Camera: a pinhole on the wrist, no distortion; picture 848 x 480 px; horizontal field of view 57.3 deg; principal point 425.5 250.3 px. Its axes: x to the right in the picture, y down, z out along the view. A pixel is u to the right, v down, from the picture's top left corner.
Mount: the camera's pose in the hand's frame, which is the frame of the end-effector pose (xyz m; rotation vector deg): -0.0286 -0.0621 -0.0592 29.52 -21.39 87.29
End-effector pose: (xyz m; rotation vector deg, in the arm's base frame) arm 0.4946 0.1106 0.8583 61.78 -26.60 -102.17
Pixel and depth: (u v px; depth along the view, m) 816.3 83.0 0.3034
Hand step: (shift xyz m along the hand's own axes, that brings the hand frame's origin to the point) 0.0664 -0.0943 0.2719
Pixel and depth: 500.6 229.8 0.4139
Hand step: 0.0187 -0.2501 0.3089
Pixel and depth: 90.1 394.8 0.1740
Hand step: -0.0479 -0.2197 0.0493
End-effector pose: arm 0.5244 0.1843 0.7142 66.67 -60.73 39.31
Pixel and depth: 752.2 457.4 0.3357
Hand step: -0.0855 -0.1252 0.3061
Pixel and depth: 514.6 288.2 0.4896
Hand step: -0.0091 -0.2779 0.3841
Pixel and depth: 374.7 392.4 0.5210
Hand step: -0.0799 -0.3727 0.3681
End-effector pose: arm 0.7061 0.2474 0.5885 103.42 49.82 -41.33
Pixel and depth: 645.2 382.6 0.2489
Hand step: -0.0478 -0.1372 0.1912
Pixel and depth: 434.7 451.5 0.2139
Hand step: -0.0655 -0.1761 0.1265
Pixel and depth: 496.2 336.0 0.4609
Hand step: -0.0388 -0.2752 0.3547
